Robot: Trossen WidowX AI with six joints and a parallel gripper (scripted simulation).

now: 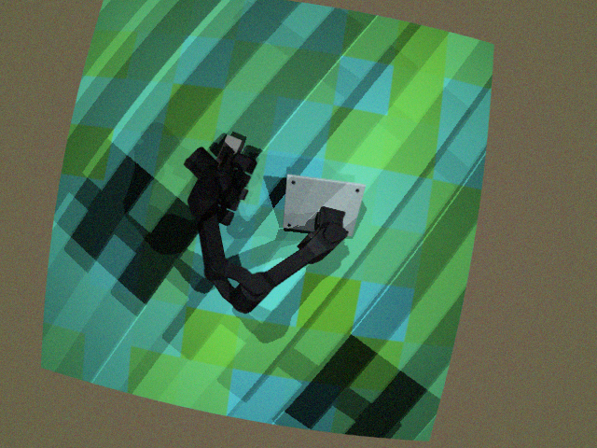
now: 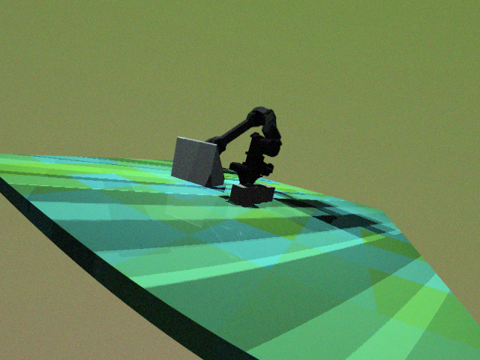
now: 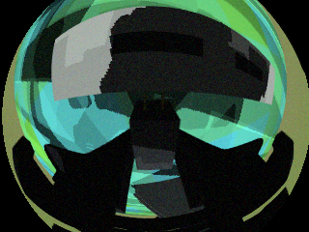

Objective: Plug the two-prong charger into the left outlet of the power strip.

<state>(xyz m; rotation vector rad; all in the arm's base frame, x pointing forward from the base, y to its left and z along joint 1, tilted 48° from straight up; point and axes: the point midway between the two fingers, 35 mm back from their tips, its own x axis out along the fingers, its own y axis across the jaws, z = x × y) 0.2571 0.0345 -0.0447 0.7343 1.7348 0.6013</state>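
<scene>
My gripper tip is now 20 mm short of the dark charger and 10 mm below it.
</scene>
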